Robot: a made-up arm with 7 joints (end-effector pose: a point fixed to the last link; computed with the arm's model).
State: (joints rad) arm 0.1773 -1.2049 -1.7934 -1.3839 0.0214 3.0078 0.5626
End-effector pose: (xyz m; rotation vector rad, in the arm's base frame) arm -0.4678 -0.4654 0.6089 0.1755 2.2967 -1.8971
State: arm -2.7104 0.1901 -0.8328 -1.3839 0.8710 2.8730 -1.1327
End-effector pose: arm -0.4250 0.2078 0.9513 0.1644 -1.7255 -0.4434
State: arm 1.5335 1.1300 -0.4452 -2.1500 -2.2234 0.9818 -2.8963
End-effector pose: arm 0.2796 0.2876 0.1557 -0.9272 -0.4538 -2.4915
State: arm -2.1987 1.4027 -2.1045 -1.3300 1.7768 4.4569 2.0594
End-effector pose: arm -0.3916 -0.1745 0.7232 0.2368 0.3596 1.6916
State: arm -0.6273 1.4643 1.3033 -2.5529 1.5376 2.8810 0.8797
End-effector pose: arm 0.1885 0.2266 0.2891 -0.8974 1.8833 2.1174
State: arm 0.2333 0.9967 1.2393 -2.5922 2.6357 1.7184 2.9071
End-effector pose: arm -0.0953 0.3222 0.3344 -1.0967 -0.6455 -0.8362
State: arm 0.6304 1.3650 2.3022 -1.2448 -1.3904 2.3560 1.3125
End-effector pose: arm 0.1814 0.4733 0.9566 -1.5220 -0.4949 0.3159
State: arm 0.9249 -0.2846 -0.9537 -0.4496 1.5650 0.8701 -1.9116
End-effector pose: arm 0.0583 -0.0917 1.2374 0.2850 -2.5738 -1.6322
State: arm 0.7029 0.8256 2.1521 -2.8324 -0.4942 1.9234 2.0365
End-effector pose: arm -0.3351 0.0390 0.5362 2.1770 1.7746 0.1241
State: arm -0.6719 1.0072 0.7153 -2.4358 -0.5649 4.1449 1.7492
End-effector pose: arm 0.3529 0.0222 0.4034 -1.2225 1.4100 -0.1039
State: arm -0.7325 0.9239 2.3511 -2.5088 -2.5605 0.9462 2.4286
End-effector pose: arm 0.0950 0.3716 0.7109 -1.2261 0.8114 -2.0604
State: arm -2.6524 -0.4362 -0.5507 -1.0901 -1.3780 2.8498 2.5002
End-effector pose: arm -0.1288 0.0293 1.1495 -0.8678 -0.4081 1.0055
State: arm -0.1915 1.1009 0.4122 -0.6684 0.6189 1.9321 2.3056
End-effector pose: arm 0.7599 -0.0652 0.6011 -0.7367 2.2794 1.0578
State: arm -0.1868 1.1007 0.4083 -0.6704 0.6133 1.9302 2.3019
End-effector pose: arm 0.7602 -0.0620 0.6001 -0.7505 2.2849 1.0513
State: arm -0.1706 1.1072 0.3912 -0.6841 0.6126 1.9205 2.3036
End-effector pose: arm 0.7622 -0.0508 0.5870 -0.7702 2.3154 1.0635
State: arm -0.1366 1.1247 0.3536 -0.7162 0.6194 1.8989 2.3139
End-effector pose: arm 0.7651 -0.0280 0.5543 -0.7978 2.3861 1.1037
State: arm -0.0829 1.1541 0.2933 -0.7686 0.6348 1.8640 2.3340
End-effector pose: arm 0.7647 0.0058 0.5000 -0.8309 2.5035 1.1709
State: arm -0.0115 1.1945 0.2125 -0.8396 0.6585 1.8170 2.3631
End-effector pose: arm 0.7548 0.0456 0.4269 -0.8614 2.6681 1.2548
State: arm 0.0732 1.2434 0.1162 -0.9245 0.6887 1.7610 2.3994
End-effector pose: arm 0.7305 0.0829 0.3422 0.7979 -2.6166 -1.2160
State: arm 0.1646 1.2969 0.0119 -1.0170 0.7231 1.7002 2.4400
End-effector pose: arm 0.6919 0.1091 0.2569 0.6773 -2.4466 -1.0945
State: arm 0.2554 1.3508 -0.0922 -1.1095 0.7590 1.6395 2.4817
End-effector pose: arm 0.6447 0.1193 0.1817 0.5488 -2.2950 -0.9590
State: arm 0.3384 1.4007 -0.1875 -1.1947 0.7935 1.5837 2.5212
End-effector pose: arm 0.5974 0.1149 0.1237 0.4244 -2.1712 -0.8257
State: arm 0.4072 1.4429 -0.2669 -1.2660 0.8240 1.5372 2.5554
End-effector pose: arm 0.5577 0.1018 0.0845 0.3150 -2.0792 -0.7104
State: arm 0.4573 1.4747 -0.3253 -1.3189 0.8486 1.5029 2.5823
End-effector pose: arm 0.5291 0.0870 0.0611 0.2292 -2.0178 -0.6244
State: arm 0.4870 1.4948 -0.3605 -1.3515 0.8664 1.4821 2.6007
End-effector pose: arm 0.5120 0.0759 0.0490 0.1716 -1.9829 -0.5732
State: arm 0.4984 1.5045 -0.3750 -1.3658 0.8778 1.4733 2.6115
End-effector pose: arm 0.5043 0.0701 0.0437 0.1399 -1.9684 -0.5536
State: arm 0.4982 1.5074 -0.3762 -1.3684 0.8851 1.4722 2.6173
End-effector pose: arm 0.5024 0.0683 0.0420 0.1253 -1.9659 -0.5546
